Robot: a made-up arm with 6 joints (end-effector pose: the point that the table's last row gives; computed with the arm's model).
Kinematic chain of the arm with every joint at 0, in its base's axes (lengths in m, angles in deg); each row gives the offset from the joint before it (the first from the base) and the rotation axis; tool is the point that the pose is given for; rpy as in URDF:
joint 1: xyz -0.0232 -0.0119 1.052 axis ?
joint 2: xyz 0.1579 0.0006 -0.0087 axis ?
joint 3: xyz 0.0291 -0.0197 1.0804 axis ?
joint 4: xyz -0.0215 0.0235 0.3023 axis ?
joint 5: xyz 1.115 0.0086 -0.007 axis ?
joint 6: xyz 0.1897 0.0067 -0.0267 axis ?
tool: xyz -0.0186 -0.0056 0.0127 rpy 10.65 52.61 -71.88
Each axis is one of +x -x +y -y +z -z.
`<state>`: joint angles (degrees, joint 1 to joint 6).
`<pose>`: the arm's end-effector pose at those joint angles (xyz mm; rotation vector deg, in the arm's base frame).
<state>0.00 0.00 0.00 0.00 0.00 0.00</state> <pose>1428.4 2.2 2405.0 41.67 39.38 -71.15</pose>
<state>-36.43 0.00 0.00 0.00 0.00 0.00</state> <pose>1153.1 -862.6 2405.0 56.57 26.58 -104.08</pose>
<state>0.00 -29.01 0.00 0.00 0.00 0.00</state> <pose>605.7 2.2 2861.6 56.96 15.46 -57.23</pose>
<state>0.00 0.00 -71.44 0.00 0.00 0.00</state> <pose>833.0 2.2 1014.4 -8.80 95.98 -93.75</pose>
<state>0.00 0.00 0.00 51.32 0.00 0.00</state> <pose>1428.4 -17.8 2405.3 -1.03 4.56 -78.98</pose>
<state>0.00 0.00 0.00 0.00 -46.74 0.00</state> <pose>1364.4 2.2 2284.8 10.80 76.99 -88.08</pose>
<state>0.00 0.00 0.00 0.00 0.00 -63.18</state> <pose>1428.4 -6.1 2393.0 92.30 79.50 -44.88</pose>
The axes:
joint 1: +z
joint 2: +y
joint 3: -y
joint 4: -x
joint 5: -y
joint 6: -x

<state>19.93 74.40 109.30 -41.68 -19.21 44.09</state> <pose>1912.0 764.4 2233.5 37.46 28.40 -34.00</pose>
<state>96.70 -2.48 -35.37 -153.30 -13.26 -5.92</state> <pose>-209.4 1366.8 1743.9 -7.38 -146.32 30.96</pose>
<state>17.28 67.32 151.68 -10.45 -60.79 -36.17</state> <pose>1055.1 363.0 2600.9 65.24 61.29 -19.31</pose>
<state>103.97 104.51 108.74 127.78 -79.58 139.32</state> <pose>-416.8 2216.0 1215.2 95.04 120.23 52.55</pose>
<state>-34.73 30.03 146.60 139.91 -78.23 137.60</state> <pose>-218.5 -39.2 2755.9 42.34 -66.15 94.23</pose>
